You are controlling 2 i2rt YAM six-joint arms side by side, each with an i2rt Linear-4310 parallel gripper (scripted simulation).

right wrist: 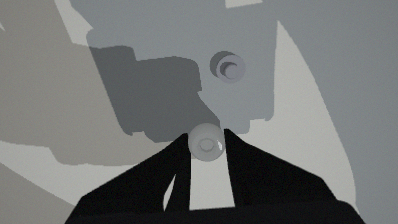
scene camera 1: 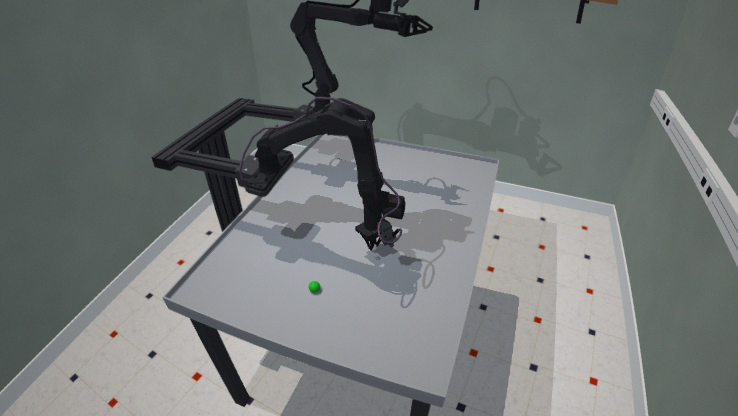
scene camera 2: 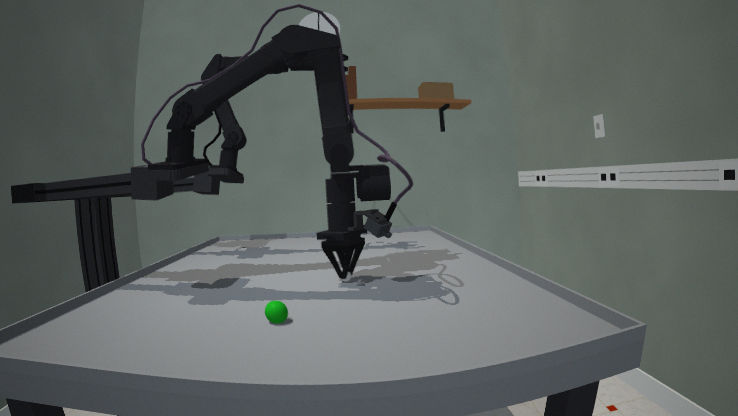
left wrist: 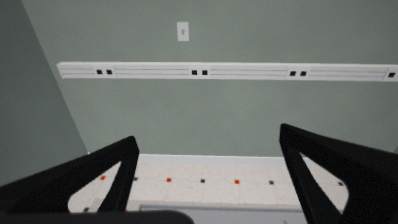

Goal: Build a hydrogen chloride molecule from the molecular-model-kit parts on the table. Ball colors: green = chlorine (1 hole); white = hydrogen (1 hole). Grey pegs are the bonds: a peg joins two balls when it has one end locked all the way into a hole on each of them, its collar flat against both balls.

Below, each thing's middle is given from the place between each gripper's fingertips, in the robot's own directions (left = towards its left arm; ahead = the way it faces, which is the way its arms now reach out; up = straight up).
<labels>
My right gripper (scene camera 2: 345, 277) is now 10 mm above the white ball (right wrist: 206, 142).
The white ball is 620 mm below my left hand, 490 mm to the right of it and 70 mm behind it.
</labels>
